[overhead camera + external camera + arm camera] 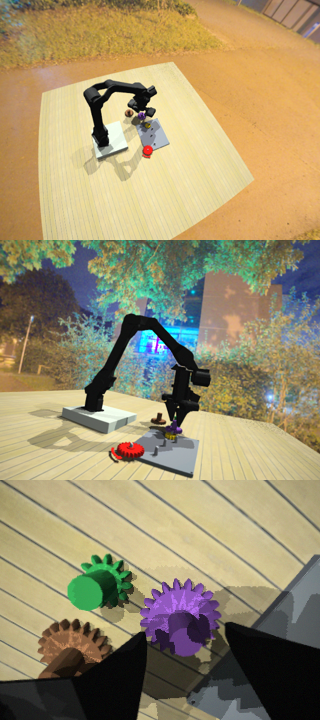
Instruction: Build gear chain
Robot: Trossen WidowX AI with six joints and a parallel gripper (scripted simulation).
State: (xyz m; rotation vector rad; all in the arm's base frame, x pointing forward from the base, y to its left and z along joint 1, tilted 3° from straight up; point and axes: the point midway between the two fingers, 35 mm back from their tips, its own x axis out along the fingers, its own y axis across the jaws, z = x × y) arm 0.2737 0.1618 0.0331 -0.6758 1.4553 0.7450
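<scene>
My gripper tip is now 260 mm to the left of the red gear and 10 mm above it. From my gripper tip the other things lie so: yellow gear: 90 mm to the right, 30 mm ahead, 10 mm below; purple gear: 10 mm below; green gear: 60 mm to the left, 20 mm behind, 10 mm below.
</scene>
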